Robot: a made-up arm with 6 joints. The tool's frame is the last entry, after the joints.
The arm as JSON. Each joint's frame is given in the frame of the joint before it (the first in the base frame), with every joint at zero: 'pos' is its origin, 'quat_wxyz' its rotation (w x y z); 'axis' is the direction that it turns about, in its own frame. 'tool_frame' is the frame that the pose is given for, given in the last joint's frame.
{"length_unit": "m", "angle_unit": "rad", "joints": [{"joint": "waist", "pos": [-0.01, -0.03, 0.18], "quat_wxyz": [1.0, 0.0, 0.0, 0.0], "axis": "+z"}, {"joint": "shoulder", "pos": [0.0, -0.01, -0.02], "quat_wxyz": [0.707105, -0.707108, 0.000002, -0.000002], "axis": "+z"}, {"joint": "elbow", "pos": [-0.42, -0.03, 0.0], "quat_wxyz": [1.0, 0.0, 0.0, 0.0], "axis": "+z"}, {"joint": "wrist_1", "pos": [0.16, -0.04, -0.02], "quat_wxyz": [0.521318, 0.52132, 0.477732, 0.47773], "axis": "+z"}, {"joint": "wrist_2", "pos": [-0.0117, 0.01, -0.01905], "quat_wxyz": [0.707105, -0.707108, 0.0, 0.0], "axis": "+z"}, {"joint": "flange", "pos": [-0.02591, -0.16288, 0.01], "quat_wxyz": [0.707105, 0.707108, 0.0, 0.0], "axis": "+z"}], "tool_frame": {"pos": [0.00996, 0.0, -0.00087], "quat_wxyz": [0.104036, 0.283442, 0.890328, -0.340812]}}
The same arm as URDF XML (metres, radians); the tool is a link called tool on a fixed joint. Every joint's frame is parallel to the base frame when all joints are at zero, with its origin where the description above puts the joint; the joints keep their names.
<robot name="arm">
<joint name="waist" type="continuous"><parent link="base"/><child link="link1"/><origin xyz="-0.01 -0.03 0.18" rpy="0 0 0"/><axis xyz="0 0 1"/></joint>
<joint name="shoulder" type="continuous"><parent link="link1"/><child link="link2"/><origin xyz="0 -0.01 -0.02" rpy="0 0 0"/><axis xyz="0 1 0"/></joint>
<joint name="elbow" type="continuous"><parent link="link2"/><child link="link3"/><origin xyz="-0.42 0 0.03" rpy="0 0 0"/><axis xyz="0 1 0"/></joint>
<joint name="wrist_1" type="continuous"><parent link="link3"/><child link="link4"/><origin xyz="0.16 -0.02 0.04" rpy="0 0 0"/><axis xyz="0.9962 0 0.0871"/></joint>
<joint name="wrist_2" type="continuous"><parent link="link4"/><child link="link5"/><origin xyz="-0.02 0.01 0.01" rpy="0 0 0"/><axis xyz="0 1 0"/></joint>
<joint name="flange" type="continuous"><parent link="link5"/><child link="link6"/><origin xyz="0.16 0.01 0.04" rpy="0 0 0"/><axis xyz="0.9962 0 0.0871"/></joint>
<joint name="tool_joint" type="fixed"><parent link="link6"/><child link="tool"/><origin xyz="0 0 -0.01" rpy="-1.6624 -0.8972 2.3725"/></joint>
<link name="base"/>
<link name="link1"/>
<link name="link2"/>
<link name="link3"/>
<link name="link4"/>
<link name="link5"/>
<link name="link6"/>
<link name="tool"/>
</robot>

